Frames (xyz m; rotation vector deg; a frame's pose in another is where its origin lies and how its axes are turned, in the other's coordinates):
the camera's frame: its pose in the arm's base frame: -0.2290 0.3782 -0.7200 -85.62 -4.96 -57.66
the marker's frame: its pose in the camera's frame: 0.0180 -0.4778 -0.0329 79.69 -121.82 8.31
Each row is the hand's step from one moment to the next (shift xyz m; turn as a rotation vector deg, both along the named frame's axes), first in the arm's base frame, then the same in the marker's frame.
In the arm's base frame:
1: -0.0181 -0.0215 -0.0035 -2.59 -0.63 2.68
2: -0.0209 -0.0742 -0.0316 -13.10 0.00 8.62
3: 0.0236 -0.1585 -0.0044 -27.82 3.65 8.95
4: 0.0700 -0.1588 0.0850 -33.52 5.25 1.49
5: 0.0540 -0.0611 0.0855 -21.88 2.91 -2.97
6: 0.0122 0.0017 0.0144 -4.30 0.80 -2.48
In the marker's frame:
1: -0.0115 -0.0053 0.0253 1.90 -2.20 2.42
2: -0.0655 -0.0080 0.0508 9.43 -5.31 11.35
3: -0.1321 -0.0808 0.0414 17.87 -1.49 23.36
4: -0.1025 -0.1636 -0.0076 17.29 6.50 28.50
5: -0.0217 -0.1117 -0.0316 8.81 7.32 19.10
6: 0.0043 -0.0132 -0.0129 0.91 3.16 3.80

